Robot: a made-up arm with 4 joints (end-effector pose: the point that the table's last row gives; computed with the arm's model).
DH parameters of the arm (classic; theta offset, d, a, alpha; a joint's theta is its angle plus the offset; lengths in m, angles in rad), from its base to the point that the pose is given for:
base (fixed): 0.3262 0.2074 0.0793 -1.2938
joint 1: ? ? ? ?
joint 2: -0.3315 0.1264 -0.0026 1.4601
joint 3: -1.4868 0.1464 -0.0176 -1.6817
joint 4: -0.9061 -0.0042 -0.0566 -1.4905
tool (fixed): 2.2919 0.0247 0 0
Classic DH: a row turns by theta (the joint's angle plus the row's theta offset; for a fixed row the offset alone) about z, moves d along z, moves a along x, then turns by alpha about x.
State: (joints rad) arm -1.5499 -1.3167 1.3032 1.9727
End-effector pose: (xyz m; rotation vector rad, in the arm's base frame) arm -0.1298 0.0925 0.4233 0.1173 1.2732 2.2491
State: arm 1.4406 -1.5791 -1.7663 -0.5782
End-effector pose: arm 0.1133 0.2192 0.1177 -1.6472 1.4398 1.9728
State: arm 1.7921 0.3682 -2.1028 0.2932
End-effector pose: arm -0.0079 0.0463 0.1356 -0.1690 2.2572 1.7041
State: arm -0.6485 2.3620 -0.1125 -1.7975
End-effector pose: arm 0.1844 0.2562 0.2189 -1.2917 1.8534 1.0042
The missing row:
joint 1: 1.5245 0.1479 0.0074 1.8421
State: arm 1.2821 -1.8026 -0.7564 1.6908
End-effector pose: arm 0.2208 0.2597 0.1044 1.9248 1.2539 -0.7019
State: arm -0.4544 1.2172 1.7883 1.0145
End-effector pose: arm 0.1669 0.0440 0.1841 0.6880 -0.4271 -2.7111
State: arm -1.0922 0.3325 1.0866 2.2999
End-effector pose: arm 0.1212 -0.0799 0.2997 0.8227 0.0576 -2.1706
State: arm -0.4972 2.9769 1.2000 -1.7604
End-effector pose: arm 0.1525 0.2948 0.3227 0.0143 1.5853 2.6168
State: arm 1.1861 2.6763 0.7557 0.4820
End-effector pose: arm -0.0117 0.1889 0.0466 -0.5192 0.8120 -1.8061
